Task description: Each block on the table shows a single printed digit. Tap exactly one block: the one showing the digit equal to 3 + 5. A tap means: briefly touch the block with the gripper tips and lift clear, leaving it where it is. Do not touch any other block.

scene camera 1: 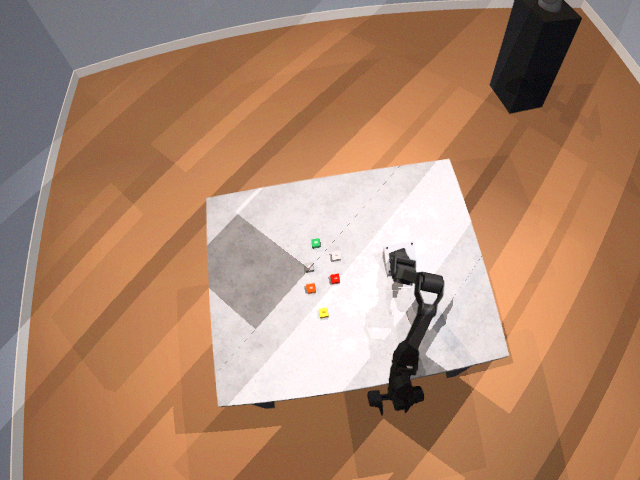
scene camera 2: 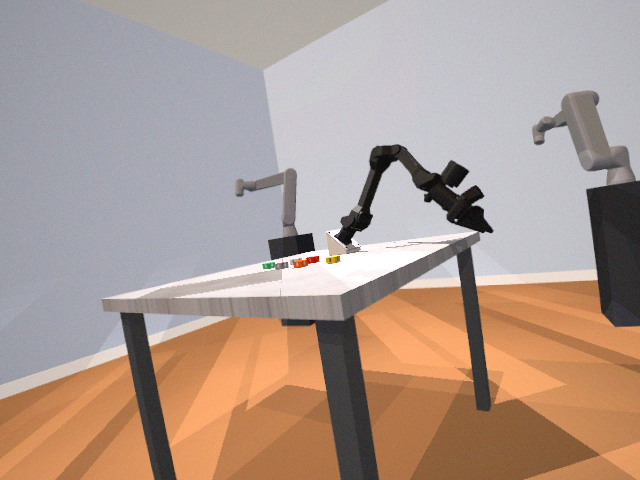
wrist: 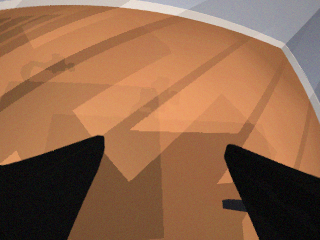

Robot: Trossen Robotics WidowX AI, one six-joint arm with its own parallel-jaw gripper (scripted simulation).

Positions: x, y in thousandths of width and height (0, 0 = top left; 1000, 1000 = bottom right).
Labels:
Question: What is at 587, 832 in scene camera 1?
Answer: My gripper.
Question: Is my gripper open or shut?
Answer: Open.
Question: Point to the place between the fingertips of my gripper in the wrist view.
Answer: At 523, 615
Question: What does my gripper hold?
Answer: Nothing.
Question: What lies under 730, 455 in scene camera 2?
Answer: My gripper.

